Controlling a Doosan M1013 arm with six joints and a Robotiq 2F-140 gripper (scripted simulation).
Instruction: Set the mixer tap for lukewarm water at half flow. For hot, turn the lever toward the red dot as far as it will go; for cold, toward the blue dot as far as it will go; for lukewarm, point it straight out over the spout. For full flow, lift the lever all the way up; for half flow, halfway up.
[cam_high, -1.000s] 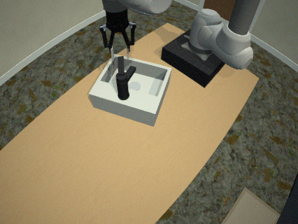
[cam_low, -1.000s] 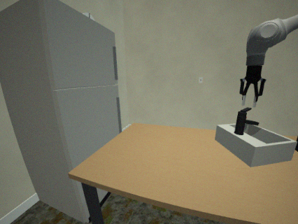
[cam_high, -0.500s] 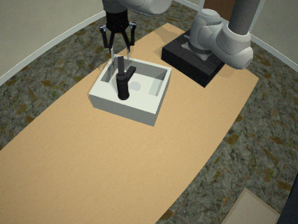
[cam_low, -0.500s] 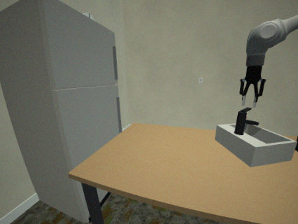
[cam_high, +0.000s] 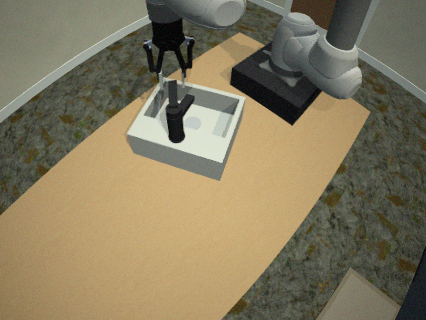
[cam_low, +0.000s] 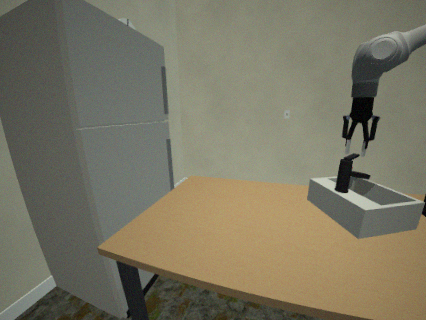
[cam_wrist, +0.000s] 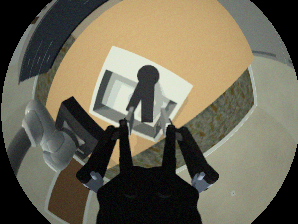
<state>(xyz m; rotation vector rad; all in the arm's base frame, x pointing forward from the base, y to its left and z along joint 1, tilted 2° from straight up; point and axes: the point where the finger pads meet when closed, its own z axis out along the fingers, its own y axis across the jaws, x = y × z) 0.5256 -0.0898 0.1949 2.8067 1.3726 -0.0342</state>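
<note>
The lever is 20 mm ahead of my hand, 20 mm to the left of it and 40 mm below it. Round my hand: white sink basin (60 mm behind, 10 mm to the left, 270 mm below); then black mixer tap (30 mm ahead, 40 mm to the left, 80 mm below).
</note>
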